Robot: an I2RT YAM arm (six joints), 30 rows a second.
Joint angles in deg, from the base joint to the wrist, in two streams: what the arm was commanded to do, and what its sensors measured. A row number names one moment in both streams.
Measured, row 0:
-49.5, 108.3, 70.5, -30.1, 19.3, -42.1
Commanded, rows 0 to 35:
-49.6, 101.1, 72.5, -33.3, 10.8, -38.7
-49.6, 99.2, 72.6, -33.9, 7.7, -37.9
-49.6, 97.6, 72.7, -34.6, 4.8, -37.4
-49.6, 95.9, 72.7, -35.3, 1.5, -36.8
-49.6, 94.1, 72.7, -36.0, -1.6, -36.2
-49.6, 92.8, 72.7, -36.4, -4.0, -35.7
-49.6, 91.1, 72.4, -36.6, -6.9, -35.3
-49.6, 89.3, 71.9, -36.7, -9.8, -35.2
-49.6, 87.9, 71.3, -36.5, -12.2, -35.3
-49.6, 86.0, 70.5, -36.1, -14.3, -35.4
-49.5, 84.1, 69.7, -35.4, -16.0, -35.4
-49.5, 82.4, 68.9, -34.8, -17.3, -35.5
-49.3, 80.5, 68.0, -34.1, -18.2, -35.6
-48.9, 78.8, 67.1, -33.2, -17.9, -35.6
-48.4, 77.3, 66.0, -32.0, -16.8, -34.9
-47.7, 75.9, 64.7, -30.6, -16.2, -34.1
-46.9, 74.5, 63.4, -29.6, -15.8, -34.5
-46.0, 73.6, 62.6, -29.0, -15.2, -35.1
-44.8, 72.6, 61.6, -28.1, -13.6, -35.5
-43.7, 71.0, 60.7, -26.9, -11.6, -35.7
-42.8, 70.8, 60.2, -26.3, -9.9, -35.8
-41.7, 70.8, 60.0, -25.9, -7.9, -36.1
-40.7, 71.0, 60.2, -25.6, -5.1, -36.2
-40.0, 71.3, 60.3, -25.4, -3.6, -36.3
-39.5, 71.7, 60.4, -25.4, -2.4, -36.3
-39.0, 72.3, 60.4, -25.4, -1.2, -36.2
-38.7, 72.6, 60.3, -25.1, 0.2, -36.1
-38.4, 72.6, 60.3, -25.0, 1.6, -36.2
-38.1, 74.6, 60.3, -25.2, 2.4, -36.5
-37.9, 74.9, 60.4, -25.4, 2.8, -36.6
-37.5, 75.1, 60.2, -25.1, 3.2, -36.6
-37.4, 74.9, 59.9, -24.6, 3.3, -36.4
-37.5, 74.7, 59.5, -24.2, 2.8, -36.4
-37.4, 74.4, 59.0, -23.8, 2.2, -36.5
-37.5, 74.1, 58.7, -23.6, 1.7, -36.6
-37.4, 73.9, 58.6, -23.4, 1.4, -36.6
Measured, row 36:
-37.8, 74.6, 59.5, -24.9, 0.5, -36.5
